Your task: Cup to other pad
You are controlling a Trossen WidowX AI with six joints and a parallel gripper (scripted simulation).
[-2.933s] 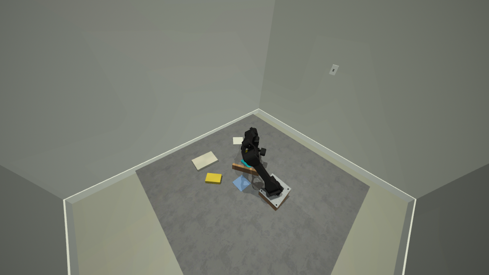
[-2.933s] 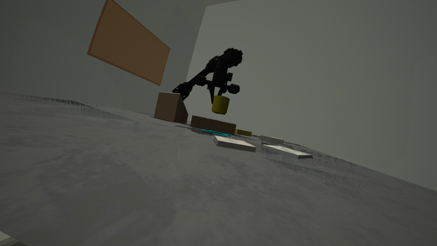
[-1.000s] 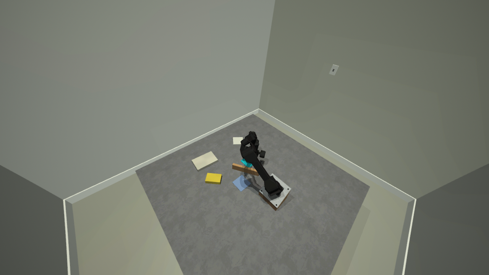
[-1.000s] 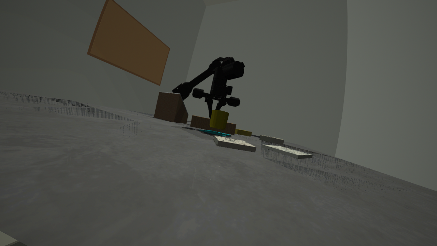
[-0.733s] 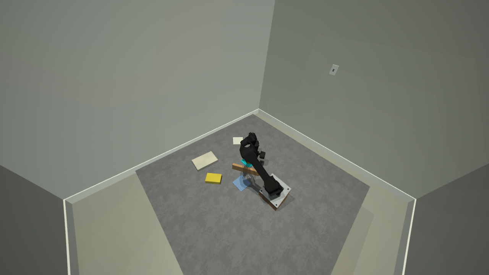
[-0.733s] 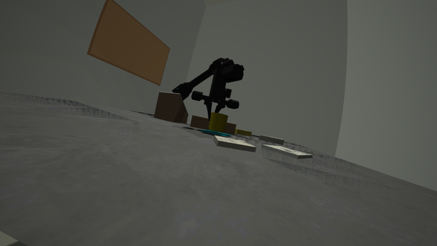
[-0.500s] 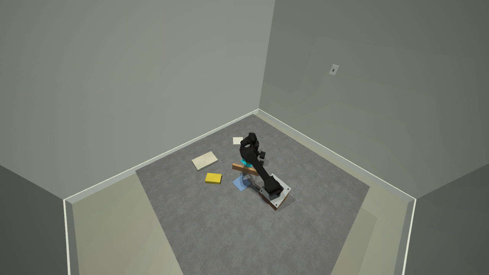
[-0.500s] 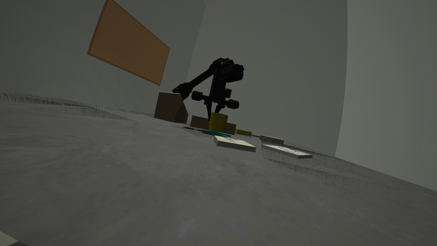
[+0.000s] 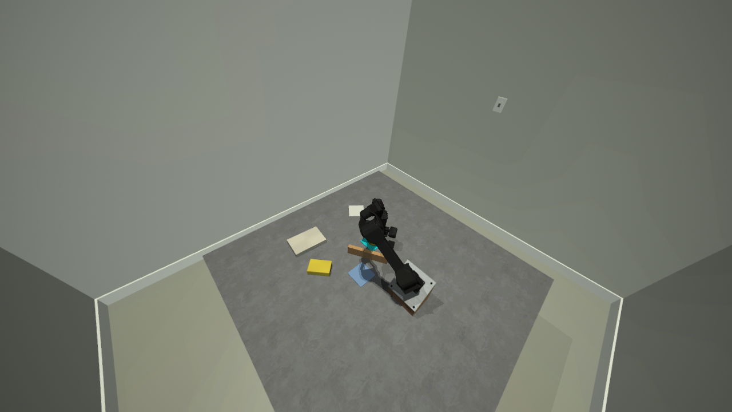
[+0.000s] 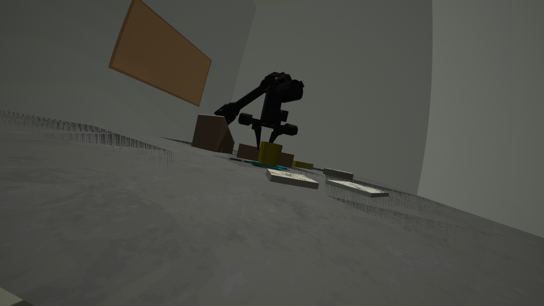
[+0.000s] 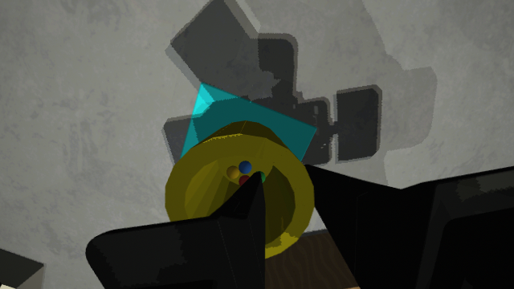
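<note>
Right now my gripper tip is 20 mm short of the yellow cup, 10 mm to the right of it and 10 mm above it. From my gripper tip the other things lie so: cyan pad: 20 mm ahead, 20 mm to the left, 50 mm below; then wooden bar: 30 mm behind, 110 mm to the left, 30 mm below; then light blue pad: 90 mm behind, 200 mm to the left, 50 mm below.
</note>
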